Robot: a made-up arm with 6 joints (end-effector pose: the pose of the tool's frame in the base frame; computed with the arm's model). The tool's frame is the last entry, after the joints.
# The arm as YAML. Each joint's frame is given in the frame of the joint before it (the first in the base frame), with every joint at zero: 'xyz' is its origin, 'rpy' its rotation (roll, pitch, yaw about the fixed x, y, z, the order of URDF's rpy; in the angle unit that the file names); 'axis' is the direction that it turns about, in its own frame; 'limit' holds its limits. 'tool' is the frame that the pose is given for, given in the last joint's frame.
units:
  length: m
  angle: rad
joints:
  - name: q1
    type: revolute
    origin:
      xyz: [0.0, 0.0, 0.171]
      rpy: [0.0, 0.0, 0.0]
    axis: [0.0, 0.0, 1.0]
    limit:
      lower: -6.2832
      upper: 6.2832
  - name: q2
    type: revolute
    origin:
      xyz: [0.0, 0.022, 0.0]
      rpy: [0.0, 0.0, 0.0]
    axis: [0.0, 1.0, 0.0]
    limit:
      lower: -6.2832
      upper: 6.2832
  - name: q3
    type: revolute
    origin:
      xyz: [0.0, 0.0, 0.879]
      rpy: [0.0, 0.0, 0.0]
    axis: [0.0, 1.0, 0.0]
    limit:
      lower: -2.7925
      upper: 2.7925
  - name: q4
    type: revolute
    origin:
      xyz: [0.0, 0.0, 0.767]
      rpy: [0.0, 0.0, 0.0]
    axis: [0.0, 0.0, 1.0]
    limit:
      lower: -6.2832
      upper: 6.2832
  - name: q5
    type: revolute
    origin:
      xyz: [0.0, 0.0, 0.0]
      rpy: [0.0, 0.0, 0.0]
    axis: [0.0, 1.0, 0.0]
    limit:
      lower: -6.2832
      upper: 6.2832
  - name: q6
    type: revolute
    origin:
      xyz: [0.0, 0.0, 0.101]
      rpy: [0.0, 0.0, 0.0]
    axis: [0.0, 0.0, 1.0]
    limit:
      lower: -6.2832
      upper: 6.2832
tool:
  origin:
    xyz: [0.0, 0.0, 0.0]
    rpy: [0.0, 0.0, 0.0]
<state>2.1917 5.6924 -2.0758 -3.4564 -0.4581 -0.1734</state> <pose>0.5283 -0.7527 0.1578 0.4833 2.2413 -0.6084</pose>
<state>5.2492 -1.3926 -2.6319 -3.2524 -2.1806 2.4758</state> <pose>-0.1779 0.3240 -0.1870 -0.3565 -1.9437 -1.0351</pose>
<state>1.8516 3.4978 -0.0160 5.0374 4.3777 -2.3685</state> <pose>0.0368 -0.5334 -1.3548 -0.8155 -1.1470 0.8101</pose>
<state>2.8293 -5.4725 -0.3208 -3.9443 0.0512 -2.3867</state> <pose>-0.9997 0.2957 1.5441 -0.6409 0.0340 2.7253</pose>
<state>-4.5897 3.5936 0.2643 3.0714 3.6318 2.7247</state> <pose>0.0873 -0.8606 -1.0999 -0.1907 0.1575 1.3285</pose>
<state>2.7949 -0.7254 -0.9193 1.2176 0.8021 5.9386</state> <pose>1.3048 -0.5672 0.7919 1.0074 -1.6186 2.3171</pose>
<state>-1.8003 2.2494 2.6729 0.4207 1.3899 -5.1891</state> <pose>0.0757 0.0488 -0.1284 -0.0229 0.4197 -0.6143</pose>
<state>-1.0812 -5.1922 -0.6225 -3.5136 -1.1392 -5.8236</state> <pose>0.5644 -1.0833 1.2602 1.1914 -1.3732 1.5254</pose>
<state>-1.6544 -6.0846 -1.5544 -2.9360 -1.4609 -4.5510</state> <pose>0.0896 0.5603 1.2947 -0.2857 0.1950 -3.0113</pose>
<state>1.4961 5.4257 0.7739 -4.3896 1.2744 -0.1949</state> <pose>-0.1701 -0.7511 1.5373 -1.8297 -0.5144 2.4954</pose>
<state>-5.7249 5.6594 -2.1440 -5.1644 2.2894 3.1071</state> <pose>-0.7265 -0.3472 0.2445 -0.7836 0.6502 2.5293</pose>
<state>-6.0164 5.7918 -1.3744 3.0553 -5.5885 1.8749</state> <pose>-1.1688 -0.2909 0.6388 1.8704 -1.8472 -0.4633</pose>
